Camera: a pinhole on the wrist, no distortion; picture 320 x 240 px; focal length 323.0 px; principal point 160.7 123.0 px. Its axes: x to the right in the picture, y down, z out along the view. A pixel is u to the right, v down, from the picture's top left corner.
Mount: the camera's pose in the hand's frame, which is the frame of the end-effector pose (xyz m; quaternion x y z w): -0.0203 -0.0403 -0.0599 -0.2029 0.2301 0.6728 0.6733
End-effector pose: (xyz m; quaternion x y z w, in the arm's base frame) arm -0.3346 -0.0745 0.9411 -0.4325 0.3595 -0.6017 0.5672
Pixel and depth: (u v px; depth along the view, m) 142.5 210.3 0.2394
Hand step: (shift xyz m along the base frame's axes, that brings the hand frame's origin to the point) 0.1660 0.0751 -0.0376
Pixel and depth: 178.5 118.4 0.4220
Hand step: 0.3330 -0.0074 -0.1083
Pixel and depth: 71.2 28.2 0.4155
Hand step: 0.3574 -0.1081 0.0397
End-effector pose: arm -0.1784 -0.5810 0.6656 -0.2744 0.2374 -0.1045 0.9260
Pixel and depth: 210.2 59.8 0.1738
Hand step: 0.0543 0.0912 -0.0060
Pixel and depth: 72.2 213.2 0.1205
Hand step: -0.0133 0.0456 0.0598
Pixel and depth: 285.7 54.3 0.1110
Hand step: 0.0118 0.0486 -0.0324
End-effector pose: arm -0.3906 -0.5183 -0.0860 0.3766 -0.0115 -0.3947 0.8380
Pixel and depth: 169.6 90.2 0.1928
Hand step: 0.0247 -0.0311 0.1134
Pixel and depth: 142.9 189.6 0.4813
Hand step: -0.0370 -0.0607 0.4195
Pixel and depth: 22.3 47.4 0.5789
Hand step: -0.0170 -0.3972 0.4150
